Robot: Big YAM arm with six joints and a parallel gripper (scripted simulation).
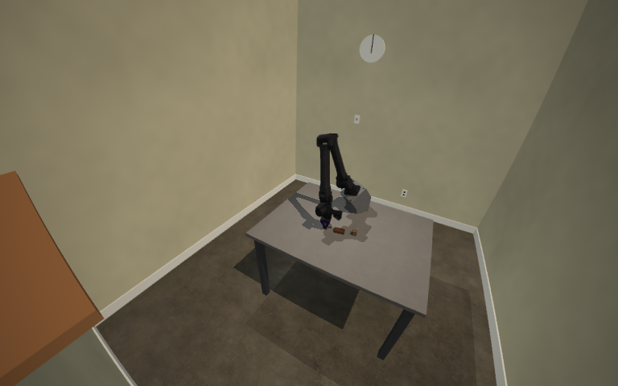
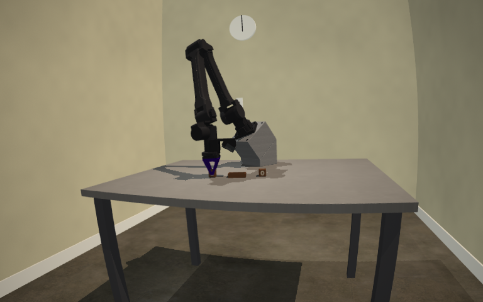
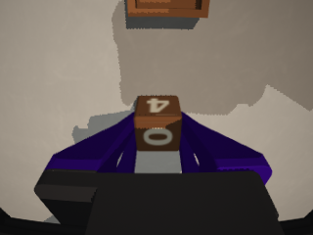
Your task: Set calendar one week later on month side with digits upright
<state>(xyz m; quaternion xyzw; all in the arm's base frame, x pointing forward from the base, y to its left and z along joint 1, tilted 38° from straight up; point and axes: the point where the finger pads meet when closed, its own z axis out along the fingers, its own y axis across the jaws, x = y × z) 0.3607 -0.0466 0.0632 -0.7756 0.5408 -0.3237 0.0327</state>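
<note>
Right now my hand is 10 cm to the right of the brown tray, 2 cm past it and 1 cm above it.
</note>
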